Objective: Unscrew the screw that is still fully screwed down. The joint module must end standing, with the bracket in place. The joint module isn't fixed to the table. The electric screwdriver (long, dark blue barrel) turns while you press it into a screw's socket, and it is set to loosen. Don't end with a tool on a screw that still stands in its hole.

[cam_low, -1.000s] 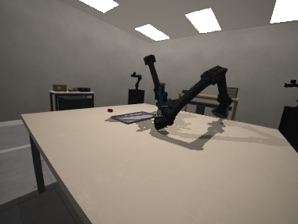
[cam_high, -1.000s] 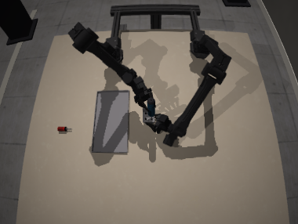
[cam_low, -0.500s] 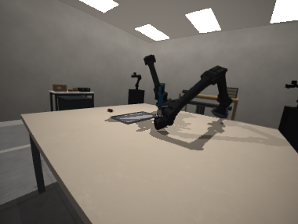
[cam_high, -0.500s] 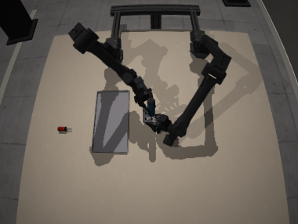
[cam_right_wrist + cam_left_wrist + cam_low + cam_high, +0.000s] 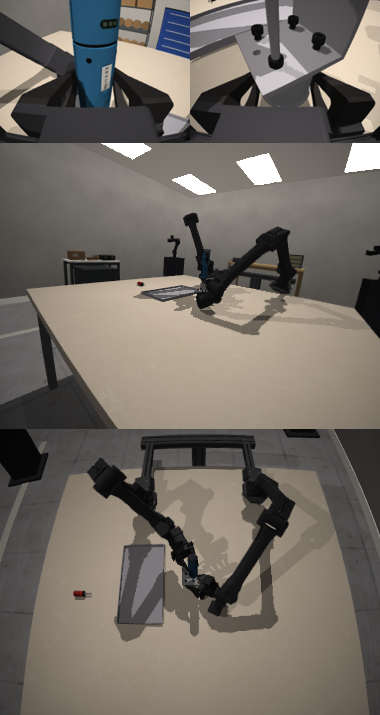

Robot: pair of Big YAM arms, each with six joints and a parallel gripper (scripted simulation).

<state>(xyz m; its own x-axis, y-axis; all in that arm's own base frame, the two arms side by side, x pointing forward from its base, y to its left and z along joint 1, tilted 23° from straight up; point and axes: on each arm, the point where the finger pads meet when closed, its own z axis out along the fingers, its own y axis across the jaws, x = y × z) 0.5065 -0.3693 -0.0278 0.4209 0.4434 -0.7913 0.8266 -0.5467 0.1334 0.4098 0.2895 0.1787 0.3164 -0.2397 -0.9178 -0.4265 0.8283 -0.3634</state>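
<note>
Right now my left hand is 1 cm below the joint module. Round my left hand: grey bracket (5 cm above); then flat grey tray (3 cm behind, 24 cm to the right, 2 cm below); then red-handled tool (55 cm to the right, 1 cm below).
</note>
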